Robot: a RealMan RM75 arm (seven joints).
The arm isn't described. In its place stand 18 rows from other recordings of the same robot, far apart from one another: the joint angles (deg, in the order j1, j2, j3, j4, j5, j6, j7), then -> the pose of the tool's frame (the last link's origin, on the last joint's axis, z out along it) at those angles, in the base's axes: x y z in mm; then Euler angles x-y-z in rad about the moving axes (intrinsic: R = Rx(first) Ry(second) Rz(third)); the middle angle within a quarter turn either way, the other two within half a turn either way.
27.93 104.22 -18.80 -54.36 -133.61 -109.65 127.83 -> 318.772 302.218 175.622 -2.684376 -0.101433 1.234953
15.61 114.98 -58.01 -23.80 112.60 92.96 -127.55 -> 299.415 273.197 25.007 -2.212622 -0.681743 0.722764
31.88 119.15 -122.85 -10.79 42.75 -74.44 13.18 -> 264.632 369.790 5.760 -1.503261 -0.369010 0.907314
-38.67 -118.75 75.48 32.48 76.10 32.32 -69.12 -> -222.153 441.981 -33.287 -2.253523 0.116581 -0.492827
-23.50 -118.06 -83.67 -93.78 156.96 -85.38 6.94 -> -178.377 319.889 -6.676 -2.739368 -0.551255 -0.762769
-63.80 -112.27 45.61 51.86 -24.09 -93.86 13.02 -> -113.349 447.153 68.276 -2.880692 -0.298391 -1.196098
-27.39 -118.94 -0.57 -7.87 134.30 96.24 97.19 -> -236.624 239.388 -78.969 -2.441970 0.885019 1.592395
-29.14 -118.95 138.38 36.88 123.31 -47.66 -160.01 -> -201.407 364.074 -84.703 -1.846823 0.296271 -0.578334
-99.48 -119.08 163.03 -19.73 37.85 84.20 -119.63 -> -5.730 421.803 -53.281 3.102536 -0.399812 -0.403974
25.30 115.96 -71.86 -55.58 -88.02 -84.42 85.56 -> 181.702 332.386 4.929 -2.900701 -0.538672 0.251451
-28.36 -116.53 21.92 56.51 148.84 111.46 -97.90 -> -317.188 273.136 77.873 -2.980306 0.058383 -0.797427
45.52 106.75 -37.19 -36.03 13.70 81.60 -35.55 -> 321.959 386.897 88.170 -2.954747 0.504934 1.320043
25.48 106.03 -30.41 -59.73 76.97 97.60 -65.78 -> 260.192 340.223 191.155 -2.412291 -0.378889 0.855273
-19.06 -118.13 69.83 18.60 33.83 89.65 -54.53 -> -278.001 304.684 32.123 -1.698500 0.684438 -1.229338
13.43 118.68 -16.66 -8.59 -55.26 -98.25 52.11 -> 367.451 235.092 95.420 -1.192579 -0.282391 1.347780
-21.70 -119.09 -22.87 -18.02 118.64 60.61 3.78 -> -310.637 293.054 -83.236 -1.929294 0.160299 -0.598323
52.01 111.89 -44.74 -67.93 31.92 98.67 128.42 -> 145.709 421.054 112.858 -2.769112 0.214616 -2.591773
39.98 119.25 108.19 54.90 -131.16 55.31 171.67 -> 180.655 428.386 -18.804 -2.588844 0.094352 -1.805445
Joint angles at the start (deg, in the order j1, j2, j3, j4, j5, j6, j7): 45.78, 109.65, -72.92, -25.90, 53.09, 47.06, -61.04
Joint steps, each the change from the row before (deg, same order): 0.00, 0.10, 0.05, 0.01, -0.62, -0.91, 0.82; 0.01, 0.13, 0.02, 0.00, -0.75, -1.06, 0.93; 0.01, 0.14, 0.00, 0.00, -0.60, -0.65, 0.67; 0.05, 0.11, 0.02, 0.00, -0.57, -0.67, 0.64; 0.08, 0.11, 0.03, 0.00, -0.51, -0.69, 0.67; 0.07, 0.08, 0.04, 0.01, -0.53, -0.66, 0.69; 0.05, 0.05, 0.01, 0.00, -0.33, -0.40, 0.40; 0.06, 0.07, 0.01, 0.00, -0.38, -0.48, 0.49; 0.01, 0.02, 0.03, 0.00, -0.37, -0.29, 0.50; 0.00, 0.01, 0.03, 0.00, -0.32, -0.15, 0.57; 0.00, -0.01, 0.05, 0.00, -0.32, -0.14, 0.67
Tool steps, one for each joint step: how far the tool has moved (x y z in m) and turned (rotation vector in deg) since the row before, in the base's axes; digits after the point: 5 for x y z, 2 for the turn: 0.00107, 0.00133, 0.00063, 0.88, -0.35, -0.38; 0.00108, 0.00154, 0.00062, 0.99, -0.44, -0.36; 0.00066, 0.00070, -0.00010, 0.55, -0.31, -0.25; 0.00036, 0.00107, 0.00023, 0.60, -0.31, -0.19; 0.00001, 0.00130, 0.00026, 0.66, -0.23, -0.18; 0.00021, 0.00125, 0.00051, 0.66, -0.23, -0.21; 0.00004, 0.00079, 0.00029, 0.39, -0.16, -0.09; -0.00002, 0.00092, 0.00025, 0.47, -0.17, -0.11; 0.00046, 0.00046, 0.00047, 0.35, -0.12, -0.23; 0.00047, 0.00017, 0.00033, 0.27, -0.01, -0.34; 0.00052, 0.00023, 0.00053, 0.33, 0.04, -0.42
